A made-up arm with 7 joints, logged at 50 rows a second.
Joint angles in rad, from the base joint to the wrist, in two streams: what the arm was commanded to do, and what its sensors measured. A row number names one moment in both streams.
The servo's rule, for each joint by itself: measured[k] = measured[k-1] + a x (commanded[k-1-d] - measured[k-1]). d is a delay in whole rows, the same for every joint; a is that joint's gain. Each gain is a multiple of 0.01, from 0.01 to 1. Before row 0 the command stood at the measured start. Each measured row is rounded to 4 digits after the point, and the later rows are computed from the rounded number. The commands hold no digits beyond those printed.
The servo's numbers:
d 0
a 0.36 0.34 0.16 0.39 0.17 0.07 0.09
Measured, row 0:
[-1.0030, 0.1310, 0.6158, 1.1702, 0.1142, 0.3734, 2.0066]
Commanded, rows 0 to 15:
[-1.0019, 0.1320, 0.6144, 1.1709, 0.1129, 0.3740, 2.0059]
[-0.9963, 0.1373, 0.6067, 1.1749, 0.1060, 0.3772, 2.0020]
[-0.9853, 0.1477, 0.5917, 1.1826, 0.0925, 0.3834, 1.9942]
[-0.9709, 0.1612, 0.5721, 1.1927, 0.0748, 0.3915, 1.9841]
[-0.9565, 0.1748, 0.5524, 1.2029, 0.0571, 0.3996, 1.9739]
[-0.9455, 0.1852, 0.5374, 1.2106, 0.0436, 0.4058, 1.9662]
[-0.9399, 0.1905, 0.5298, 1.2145, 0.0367, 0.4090, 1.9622]
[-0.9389, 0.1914, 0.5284, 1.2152, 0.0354, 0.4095, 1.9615]
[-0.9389, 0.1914, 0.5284, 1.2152, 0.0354, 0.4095, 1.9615]
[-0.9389, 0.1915, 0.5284, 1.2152, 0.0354, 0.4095, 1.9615]
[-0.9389, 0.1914, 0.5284, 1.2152, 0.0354, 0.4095, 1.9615]
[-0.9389, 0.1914, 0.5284, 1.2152, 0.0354, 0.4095, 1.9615]
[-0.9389, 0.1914, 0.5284, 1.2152, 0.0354, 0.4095, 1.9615]
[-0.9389, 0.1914, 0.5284, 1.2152, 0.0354, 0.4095, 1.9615]
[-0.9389, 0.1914, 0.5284, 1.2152, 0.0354, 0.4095, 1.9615]
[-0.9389, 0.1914, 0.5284, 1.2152, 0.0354, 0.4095, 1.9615]
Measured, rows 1 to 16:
[-1.0026, 0.1313, 0.6156, 1.1705, 0.1140, 0.3734, 2.0065]
[-1.0003, 0.1333, 0.6142, 1.1722, 0.1126, 0.3737, 2.0061]
[-0.9949, 0.1382, 0.6106, 1.1763, 0.1092, 0.3744, 2.0050]
[-0.9863, 0.1460, 0.6044, 1.1827, 0.1034, 0.3756, 2.0031]
[-0.9756, 0.1558, 0.5961, 1.1906, 0.0955, 0.3773, 2.0005]
[-0.9648, 0.1658, 0.5867, 1.1984, 0.0867, 0.3793, 1.9974]
[-0.9558, 0.1742, 0.5776, 1.2047, 0.0782, 0.3814, 1.9942]
[-0.9497, 0.1800, 0.5697, 1.2088, 0.0709, 0.3834, 1.9913]
[-0.9458, 0.1839, 0.5631, 1.2113, 0.0649, 0.3852, 1.9886]
[-0.9433, 0.1865, 0.5575, 1.2128, 0.0599, 0.3869, 1.9862]
[-0.9417, 0.1882, 0.5528, 1.2137, 0.0557, 0.3885, 1.9840]
[-0.9407, 0.1893, 0.5489, 1.2143, 0.0522, 0.3900, 1.9820]
[-0.9401, 0.1900, 0.5456, 1.2147, 0.0493, 0.3914, 1.9802]
[-0.9397, 0.1905, 0.5428, 1.2149, 0.0469, 0.3927, 1.9785]
[-0.9394, 0.1908, 0.5405, 1.2150, 0.0449, 0.3939, 1.9770]
[-0.9392, 0.1910, 0.5386, 1.2151, 0.0433, 0.3950, 1.9756]

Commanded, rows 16 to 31:
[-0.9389, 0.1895, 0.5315, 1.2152, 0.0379, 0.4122, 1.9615]
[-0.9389, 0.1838, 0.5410, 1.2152, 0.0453, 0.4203, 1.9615]
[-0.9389, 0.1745, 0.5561, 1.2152, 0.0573, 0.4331, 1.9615]
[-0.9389, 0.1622, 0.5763, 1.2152, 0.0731, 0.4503, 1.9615]
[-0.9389, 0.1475, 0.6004, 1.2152, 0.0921, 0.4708, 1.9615]
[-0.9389, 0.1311, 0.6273, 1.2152, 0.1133, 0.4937, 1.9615]
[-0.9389, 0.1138, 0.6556, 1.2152, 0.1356, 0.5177, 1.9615]
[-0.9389, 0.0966, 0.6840, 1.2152, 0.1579, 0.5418, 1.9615]
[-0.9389, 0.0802, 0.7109, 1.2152, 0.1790, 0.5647, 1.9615]
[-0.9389, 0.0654, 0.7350, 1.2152, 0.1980, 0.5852, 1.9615]
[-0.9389, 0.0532, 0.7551, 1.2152, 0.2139, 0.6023, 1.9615]
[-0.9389, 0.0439, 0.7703, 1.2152, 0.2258, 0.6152, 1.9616]
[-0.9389, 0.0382, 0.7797, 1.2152, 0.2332, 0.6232, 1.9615]
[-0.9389, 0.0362, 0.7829, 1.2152, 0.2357, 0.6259, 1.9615]
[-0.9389, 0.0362, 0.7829, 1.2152, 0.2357, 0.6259, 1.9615]
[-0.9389, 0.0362, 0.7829, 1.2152, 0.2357, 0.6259, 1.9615]
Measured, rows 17 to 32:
[-0.9391, 0.1905, 0.5375, 1.2151, 0.0424, 0.3962, 1.9743]
[-0.9390, 0.1882, 0.5381, 1.2151, 0.0429, 0.3979, 1.9731]
[-0.9390, 0.1835, 0.5410, 1.2151, 0.0453, 0.4004, 1.9721]
[-0.9390, 0.1763, 0.5466, 1.2151, 0.0500, 0.4039, 1.9711]
[-0.9390, 0.1665, 0.5552, 1.2151, 0.0572, 0.4086, 1.9702]
[-0.9390, 0.1545, 0.5667, 1.2151, 0.0667, 0.4146, 1.9694]
[-0.9390, 0.1407, 0.5809, 1.2151, 0.0784, 0.4218, 1.9687]
[-0.9390, 0.1257, 0.5974, 1.2151, 0.0919, 0.4302, 1.9681]
[-0.9390, 0.1102, 0.6156, 1.2151, 0.1067, 0.4396, 1.9675]
[-0.9390, 0.0950, 0.6347, 1.2151, 0.1222, 0.4498, 1.9670]
[-0.9390, 0.0808, 0.6540, 1.2151, 0.1378, 0.4605, 1.9665]
[-0.9390, 0.0683, 0.6726, 1.2151, 0.1528, 0.4713, 1.9661]
[-0.9390, 0.0581, 0.6897, 1.2151, 0.1665, 0.4819, 1.9657]
[-0.9390, 0.0507, 0.7046, 1.2151, 0.1783, 0.4920, 1.9653]
[-0.9390, 0.0458, 0.7171, 1.2151, 0.1881, 0.5014, 1.9650]
[-0.9390, 0.0425, 0.7276, 1.2151, 0.1962, 0.5101, 1.9647]

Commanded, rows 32 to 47:
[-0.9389, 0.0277, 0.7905, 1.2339, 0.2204, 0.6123, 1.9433]
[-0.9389, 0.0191, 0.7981, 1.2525, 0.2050, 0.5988, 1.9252]
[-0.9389, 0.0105, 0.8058, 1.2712, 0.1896, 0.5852, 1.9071]
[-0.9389, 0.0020, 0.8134, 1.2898, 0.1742, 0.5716, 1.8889]
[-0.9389, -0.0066, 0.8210, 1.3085, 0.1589, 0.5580, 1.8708]
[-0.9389, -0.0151, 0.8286, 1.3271, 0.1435, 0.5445, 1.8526]
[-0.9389, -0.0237, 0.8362, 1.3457, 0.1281, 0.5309, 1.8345]
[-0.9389, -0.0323, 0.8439, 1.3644, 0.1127, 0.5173, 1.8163]
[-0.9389, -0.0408, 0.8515, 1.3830, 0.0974, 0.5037, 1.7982]
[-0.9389, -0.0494, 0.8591, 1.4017, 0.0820, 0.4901, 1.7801]
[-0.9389, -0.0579, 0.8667, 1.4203, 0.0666, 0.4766, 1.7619]
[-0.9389, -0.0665, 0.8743, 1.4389, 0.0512, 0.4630, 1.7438]
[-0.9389, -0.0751, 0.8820, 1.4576, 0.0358, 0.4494, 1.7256]
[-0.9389, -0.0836, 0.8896, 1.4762, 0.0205, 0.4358, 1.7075]
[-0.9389, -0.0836, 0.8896, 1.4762, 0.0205, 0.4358, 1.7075]
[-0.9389, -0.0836, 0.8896, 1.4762, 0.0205, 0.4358, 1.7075]
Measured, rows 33 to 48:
[-0.9390, 0.0375, 0.7377, 1.2224, 0.2003, 0.5173, 1.9628]
[-0.9390, 0.0312, 0.7474, 1.2341, 0.2011, 0.5230, 1.9594]
[-0.9390, 0.0242, 0.7567, 1.2486, 0.1991, 0.5274, 1.9547]
[-0.9390, 0.0167, 0.7658, 1.2647, 0.1949, 0.5305, 1.9488]
[-0.9390, 0.0088, 0.7746, 1.2818, 0.1888, 0.5324, 1.9418]
[-0.9390, 0.0007, 0.7832, 1.2995, 0.1811, 0.5332, 1.9338]
[-0.9390, -0.0076, 0.7917, 1.3175, 0.1721, 0.5330, 1.9249]
[-0.9390, -0.0160, 0.8001, 1.3358, 0.1620, 0.5319, 1.9151]
[-0.9390, -0.0244, 0.8083, 1.3542, 0.1510, 0.5299, 1.9046]
[-0.9390, -0.0329, 0.8164, 1.3727, 0.1393, 0.5271, 1.8934]
[-0.9390, -0.0414, 0.8244, 1.3913, 0.1269, 0.5236, 1.8816]
[-0.9390, -0.0499, 0.8324, 1.4099, 0.1140, 0.5194, 1.8692]
[-0.9390, -0.0585, 0.8403, 1.4285, 0.1007, 0.5145, 1.8563]
[-0.9390, -0.0670, 0.8482, 1.4471, 0.0871, 0.5090, 1.8429]
[-0.9390, -0.0726, 0.8548, 1.4584, 0.0758, 0.5039, 1.8307]
[-0.9390, -0.0763, 0.8604, 1.4653, 0.0664, 0.4991, 1.8196]

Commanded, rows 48 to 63:
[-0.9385, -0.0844, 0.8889, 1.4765, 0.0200, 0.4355, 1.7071]
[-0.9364, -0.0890, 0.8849, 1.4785, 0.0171, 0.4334, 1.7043]
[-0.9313, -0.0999, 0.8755, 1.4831, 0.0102, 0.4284, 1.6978]
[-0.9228, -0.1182, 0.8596, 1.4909, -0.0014, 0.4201, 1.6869]
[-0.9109, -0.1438, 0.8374, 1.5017, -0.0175, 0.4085, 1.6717]
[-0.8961, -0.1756, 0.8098, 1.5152, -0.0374, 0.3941, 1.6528]
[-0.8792, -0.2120, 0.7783, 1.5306, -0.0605, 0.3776, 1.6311]
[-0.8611, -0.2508, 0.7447, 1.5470, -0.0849, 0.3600, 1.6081]
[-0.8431, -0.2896, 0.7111, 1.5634, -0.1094, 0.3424, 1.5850]
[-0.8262, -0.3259, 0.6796, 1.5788, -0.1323, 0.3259, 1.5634]
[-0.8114, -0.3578, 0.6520, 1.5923, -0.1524, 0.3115, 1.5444]
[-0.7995, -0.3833, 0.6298, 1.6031, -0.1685, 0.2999, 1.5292]
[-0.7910, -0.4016, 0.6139, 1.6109, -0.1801, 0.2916, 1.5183]
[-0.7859, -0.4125, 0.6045, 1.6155, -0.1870, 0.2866, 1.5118]
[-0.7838, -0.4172, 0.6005, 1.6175, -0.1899, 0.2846, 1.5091]
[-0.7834, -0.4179, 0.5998, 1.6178, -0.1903, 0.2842, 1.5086]
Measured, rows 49 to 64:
[-0.9388, -0.0791, 0.8650, 1.4697, 0.0585, 0.4946, 1.8095]
[-0.9379, -0.0825, 0.8682, 1.4731, 0.0515, 0.4903, 1.8000]
[-0.9355, -0.0884, 0.8694, 1.4770, 0.0445, 0.4860, 1.7908]
[-0.9309, -0.0985, 0.8678, 1.4824, 0.0367, 0.4814, 1.7814]
[-0.9237, -0.1139, 0.8629, 1.4899, 0.0275, 0.4763, 1.7715]
[-0.9138, -0.1349, 0.8544, 1.4998, 0.0165, 0.4705, 1.7608]
[-0.9013, -0.1611, 0.8422, 1.5118, 0.0034, 0.4640, 1.7491]
[-0.8868, -0.1916, 0.8266, 1.5255, -0.0116, 0.4567, 1.7364]
[-0.8711, -0.2249, 0.8081, 1.5403, -0.0282, 0.4487, 1.7228]
[-0.8549, -0.2592, 0.7875, 1.5553, -0.0459, 0.4401, 1.7085]
[-0.8392, -0.2927, 0.7658, 1.5697, -0.0640, 0.4311, 1.6937]
[-0.8249, -0.3235, 0.7440, 1.5827, -0.0818, 0.4219, 1.6789]
[-0.8127, -0.3501, 0.7232, 1.5937, -0.0985, 0.4128, 1.6644]
[-0.8031, -0.3713, 0.7042, 1.6022, -0.1135, 0.4040, 1.6507]
[-0.7962, -0.3869, 0.6876, 1.6082, -0.1265, 0.3956, 1.6380]
[-0.7916, -0.3974, 0.6736, 1.6119, -0.1373, 0.3878, 1.6264]

